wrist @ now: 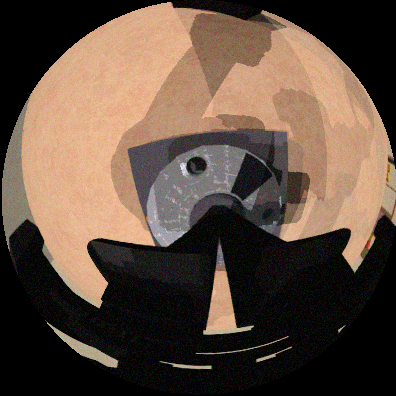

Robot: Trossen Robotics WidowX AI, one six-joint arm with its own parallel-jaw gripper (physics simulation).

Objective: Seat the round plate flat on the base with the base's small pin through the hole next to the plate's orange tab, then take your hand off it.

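Places are measured from the arm's base along level axes (x ahead, y left, z up), in metres.
Where they show: gripper, fingertip midpoint: (217, 211).
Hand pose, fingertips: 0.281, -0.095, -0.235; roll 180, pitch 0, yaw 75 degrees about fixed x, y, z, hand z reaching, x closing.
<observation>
After its pixels a point has its place, as x, y, z.
The round grey plate (172, 197) {0.265, -0.122, -0.238} lies over the dark square base (141, 162) {0.235, -0.141, -0.250} in the middle of the wrist view. It has a black wedge mark, a dark round centre and two visible round holes, one at its upper left and one at its right, in shadow. A tiny orange spot shows at the plate's left edge. The plate's orange tab, the hole next to it and the pin do not show; the near part of the plate is hidden behind the fingers. I cannot tell if the plate is fully flat. My gripper (217, 211) {0.281, -0.095, -0.235} is shut and empty, its tips over the plate's dark centre.
The base stands on a light wood-coloured table top (80, 125) {0.155, -0.224, -0.274}, crossed by the arm's shadows. Parts of a shelf-like structure with small yellow and red things show at the far right edge. A grey floor shows at the left edge.
</observation>
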